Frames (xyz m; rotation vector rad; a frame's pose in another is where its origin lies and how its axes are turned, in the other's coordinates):
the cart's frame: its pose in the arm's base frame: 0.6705 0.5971 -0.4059 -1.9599 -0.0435 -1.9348
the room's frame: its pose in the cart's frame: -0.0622 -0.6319 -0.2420 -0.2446 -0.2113 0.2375
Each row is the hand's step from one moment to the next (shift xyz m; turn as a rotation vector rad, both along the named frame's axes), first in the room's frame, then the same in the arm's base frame.
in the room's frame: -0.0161 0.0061 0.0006 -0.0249 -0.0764 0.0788
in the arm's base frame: -0.0040 0.0013 -0.0167 0.0675 0.0897 -0.0081
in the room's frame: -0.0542 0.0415 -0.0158 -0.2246 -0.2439 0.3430
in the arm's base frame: -0.0305 -0.0168 -0.0608 0.2610 0.3592 -0.1744
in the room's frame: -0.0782 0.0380 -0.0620 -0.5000 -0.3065 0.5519
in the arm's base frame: -0.0817 -0.0098 -0.0681 0.3806 0.5586 -0.4377
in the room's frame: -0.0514 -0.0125 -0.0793 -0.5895 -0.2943 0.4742
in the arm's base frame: -0.0909 0.0220 -0.0184 0.2804 0.5746 -0.5002
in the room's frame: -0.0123 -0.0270 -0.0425 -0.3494 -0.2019 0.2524
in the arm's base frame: -0.0445 0.0237 0.0122 0.1385 0.3614 -0.2771
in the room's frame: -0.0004 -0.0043 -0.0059 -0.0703 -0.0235 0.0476
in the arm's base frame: -0.0058 0.0032 0.0031 0.0250 0.0569 -0.0624
